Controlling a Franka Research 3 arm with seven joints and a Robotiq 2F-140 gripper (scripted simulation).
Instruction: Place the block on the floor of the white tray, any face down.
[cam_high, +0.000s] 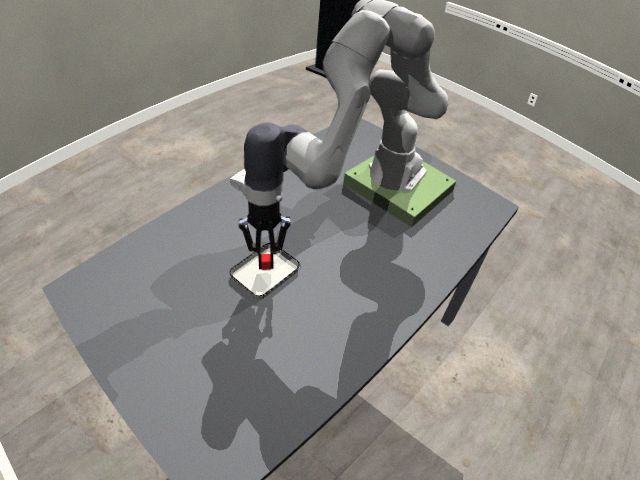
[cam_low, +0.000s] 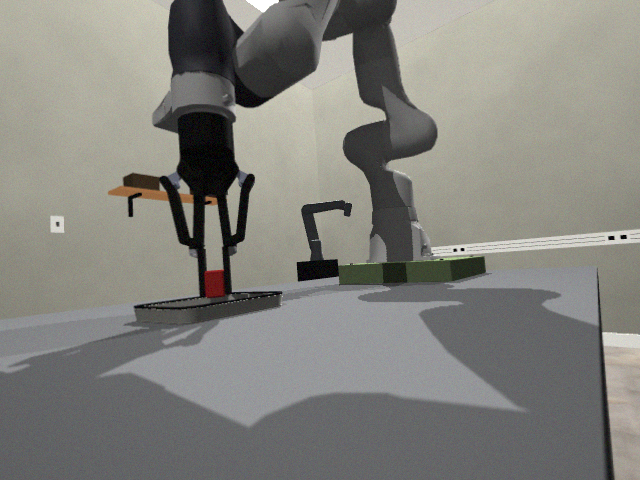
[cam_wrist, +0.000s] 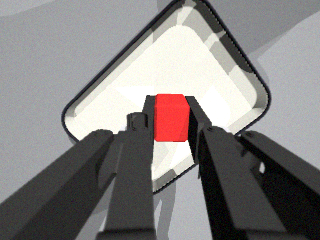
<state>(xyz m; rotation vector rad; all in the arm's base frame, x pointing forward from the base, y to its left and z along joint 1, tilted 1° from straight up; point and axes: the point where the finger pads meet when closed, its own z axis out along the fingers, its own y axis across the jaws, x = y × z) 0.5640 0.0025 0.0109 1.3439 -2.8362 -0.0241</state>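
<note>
Now: hand 40 mm above the white tray and 10 mm short of it. Round my hand: red block: 20 mm below.
</note>
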